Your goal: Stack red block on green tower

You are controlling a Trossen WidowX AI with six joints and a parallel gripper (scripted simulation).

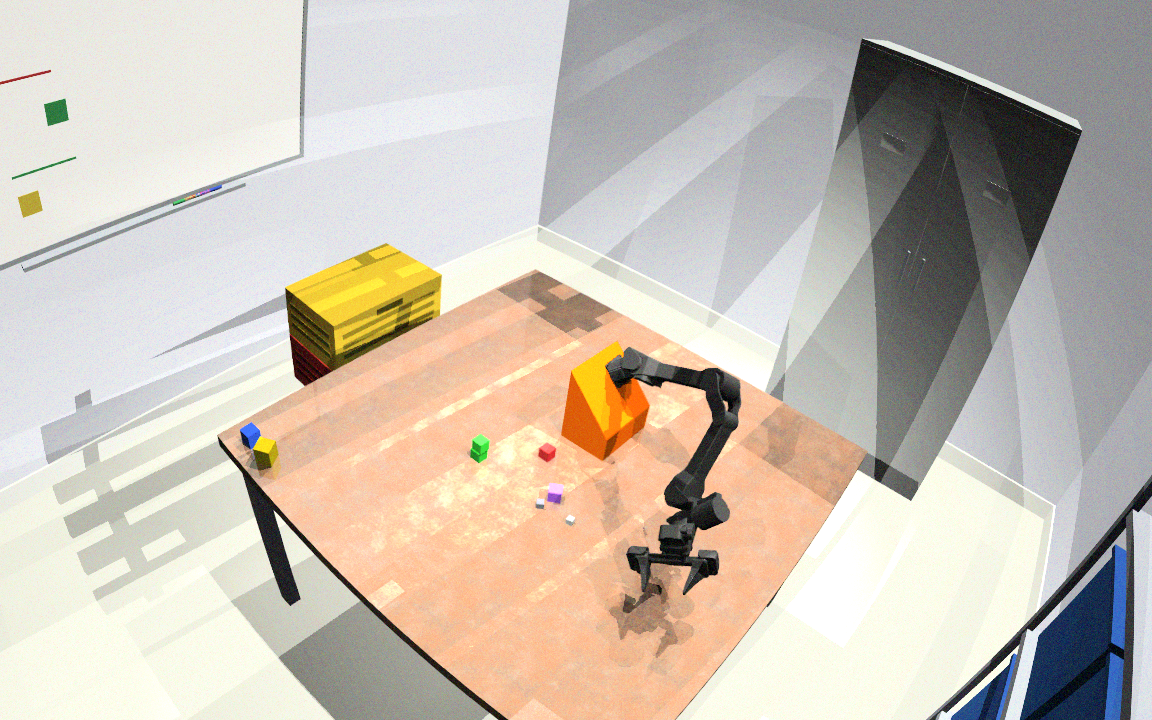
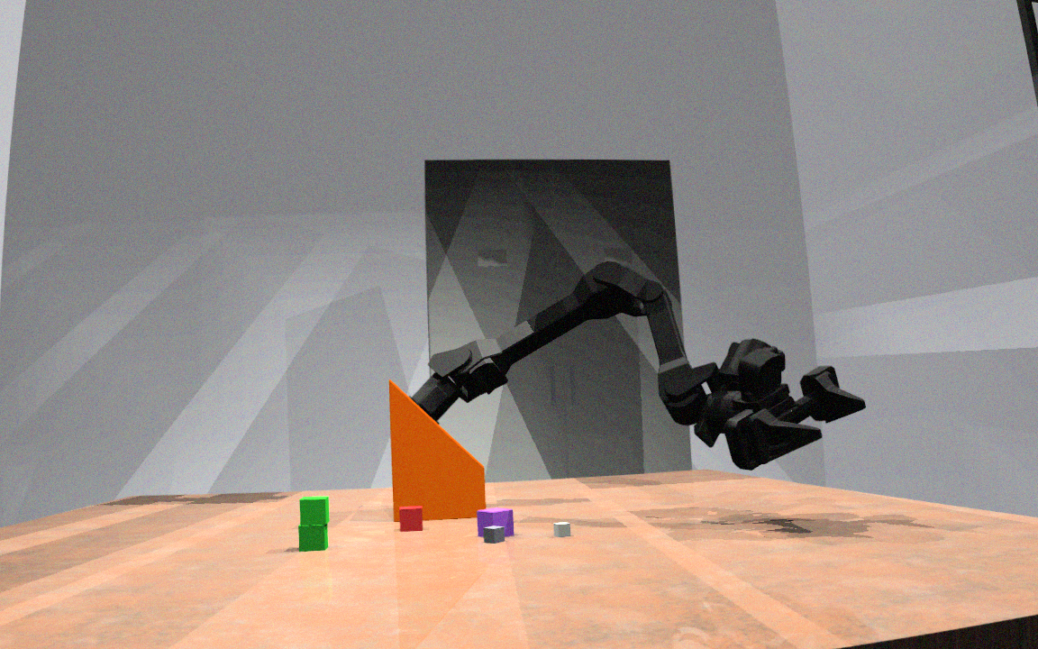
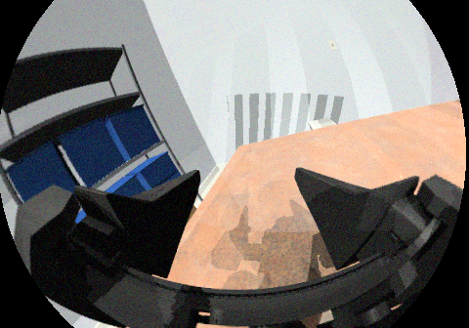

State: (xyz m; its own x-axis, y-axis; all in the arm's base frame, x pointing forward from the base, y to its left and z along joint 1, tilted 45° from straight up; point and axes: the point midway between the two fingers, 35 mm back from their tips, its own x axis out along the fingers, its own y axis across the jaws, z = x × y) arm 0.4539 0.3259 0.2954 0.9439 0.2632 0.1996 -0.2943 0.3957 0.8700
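My gripper tip is 48 cm to the left of the red block, 26 cm past it and 11 cm above it. Round my gripper tip: purple block 38 cm to the right, 16 cm behind, 11 cm below; then small white block 30 cm to the right, 12 cm behind, 11 cm below; then small dark grey block 39 cm to the right, 12 cm behind, 11 cm below.
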